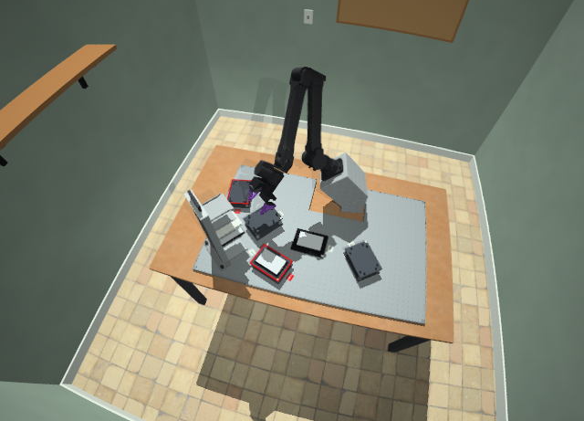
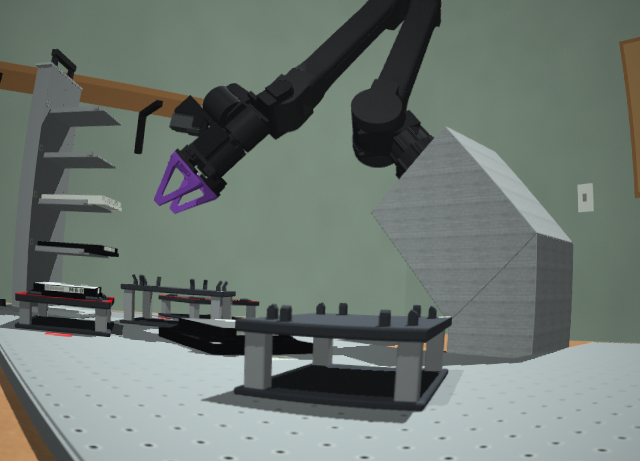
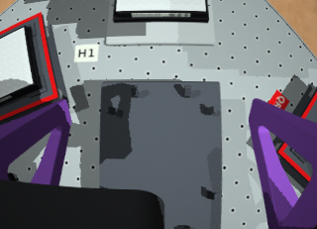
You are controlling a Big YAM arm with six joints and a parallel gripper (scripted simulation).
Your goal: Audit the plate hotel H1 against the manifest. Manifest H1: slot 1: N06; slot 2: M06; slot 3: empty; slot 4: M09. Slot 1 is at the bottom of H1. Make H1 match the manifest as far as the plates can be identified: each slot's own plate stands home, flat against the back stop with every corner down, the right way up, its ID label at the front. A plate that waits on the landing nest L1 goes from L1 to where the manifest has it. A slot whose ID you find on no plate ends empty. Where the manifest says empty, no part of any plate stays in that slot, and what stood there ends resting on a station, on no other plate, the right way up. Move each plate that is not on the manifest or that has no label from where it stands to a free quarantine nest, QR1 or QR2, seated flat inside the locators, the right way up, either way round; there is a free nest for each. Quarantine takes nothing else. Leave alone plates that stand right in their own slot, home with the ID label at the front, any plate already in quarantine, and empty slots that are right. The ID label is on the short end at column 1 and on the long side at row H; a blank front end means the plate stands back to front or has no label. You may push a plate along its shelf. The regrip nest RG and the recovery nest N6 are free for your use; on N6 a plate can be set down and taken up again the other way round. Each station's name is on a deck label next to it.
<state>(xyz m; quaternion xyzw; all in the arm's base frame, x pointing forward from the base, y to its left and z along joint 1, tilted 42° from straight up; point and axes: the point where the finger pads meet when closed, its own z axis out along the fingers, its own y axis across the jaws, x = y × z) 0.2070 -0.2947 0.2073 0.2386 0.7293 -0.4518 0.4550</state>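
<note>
Now: the white well plate 12 cm to the right of my hand and 10 cm ahead of it. The rest, counted from my hand: H1 deck label: 19 cm below, 15 cm ahead, 2 cm to the right; then regrip nest: 14 cm below, 2 cm to the left, 2 cm behind; then RG deck label: 19 cm below, 10 cm to the left, 9 cm behind.
</note>
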